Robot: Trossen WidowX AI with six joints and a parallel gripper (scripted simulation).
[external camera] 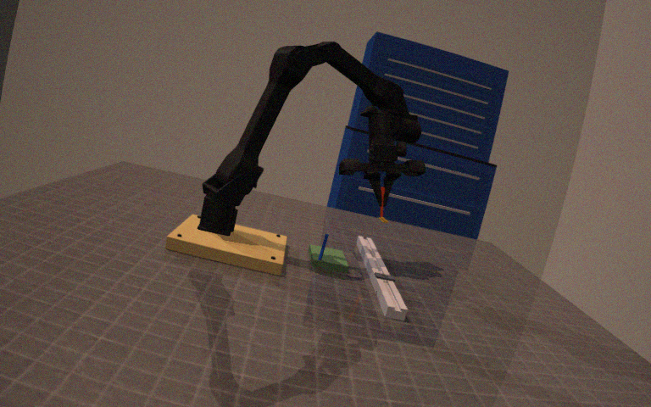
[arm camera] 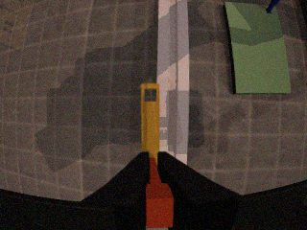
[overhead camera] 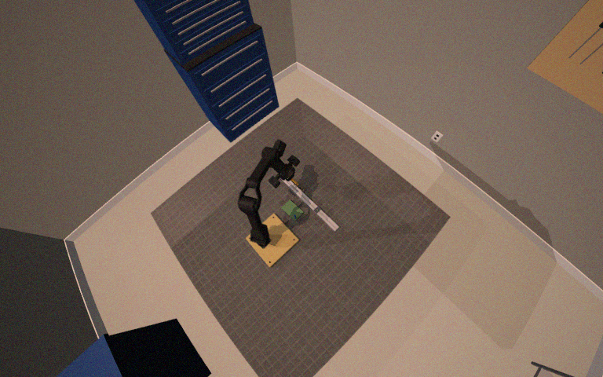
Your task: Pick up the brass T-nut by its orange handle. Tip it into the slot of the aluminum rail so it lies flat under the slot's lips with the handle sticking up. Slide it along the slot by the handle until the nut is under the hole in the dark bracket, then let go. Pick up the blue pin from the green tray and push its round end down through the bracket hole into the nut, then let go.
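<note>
Right now my gripper tip is 2 cm to the left of the brass T-nut. Round my gripper tip: green tray 12 cm behind, 12 cm to the right, 11 cm below; blue pin 13 cm behind, 14 cm to the right, 9 cm below.
</note>
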